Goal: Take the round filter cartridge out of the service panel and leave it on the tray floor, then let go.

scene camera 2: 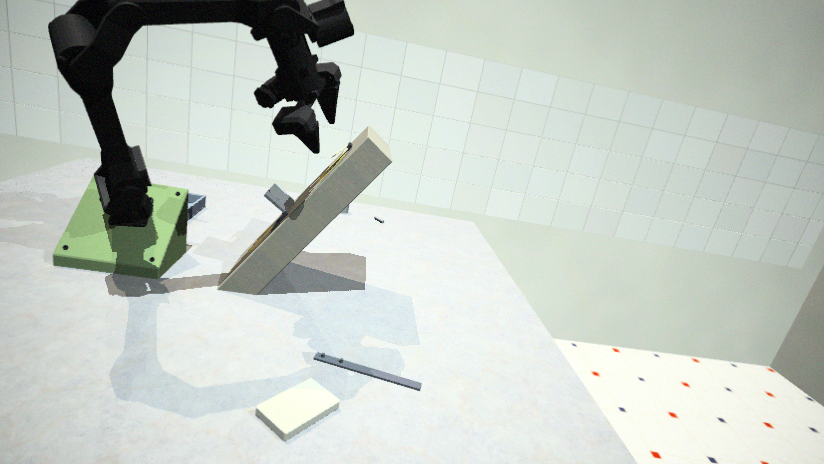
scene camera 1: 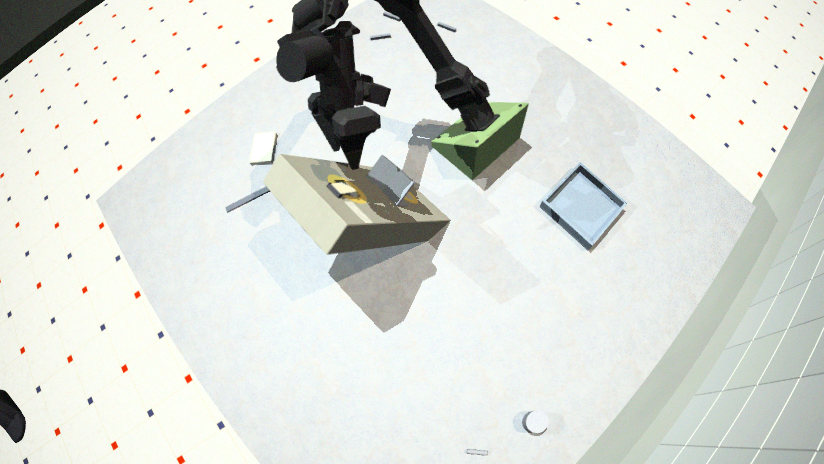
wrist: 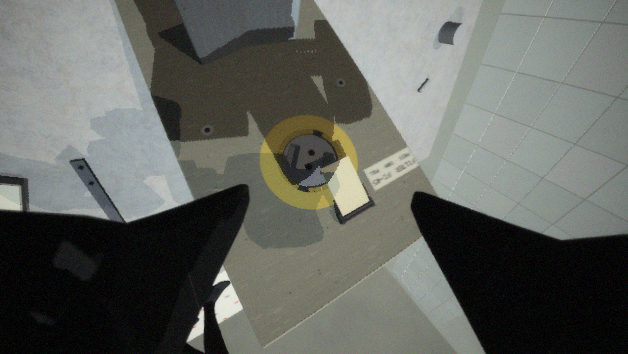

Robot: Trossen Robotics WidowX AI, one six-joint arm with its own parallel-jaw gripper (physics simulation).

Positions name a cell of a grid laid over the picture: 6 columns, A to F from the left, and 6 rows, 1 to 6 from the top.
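Note:
My gripper (scene camera 1: C3), (scene camera 2: C2), (wrist: D4) is there in scene camera 1, in scene camera 2 and in the wrist view. I find the service panel (scene camera 1: C3), (scene camera 2: C3), (wrist: C5) in those same views. There is a cream latch tab (wrist: D4), and there is a round filter cartridge (wrist: C3) too. Scene camera 1 gives me a blue-grey tray (scene camera 1: E3), while a cream pad (scene camera 2: C6) appears in scene camera 2.

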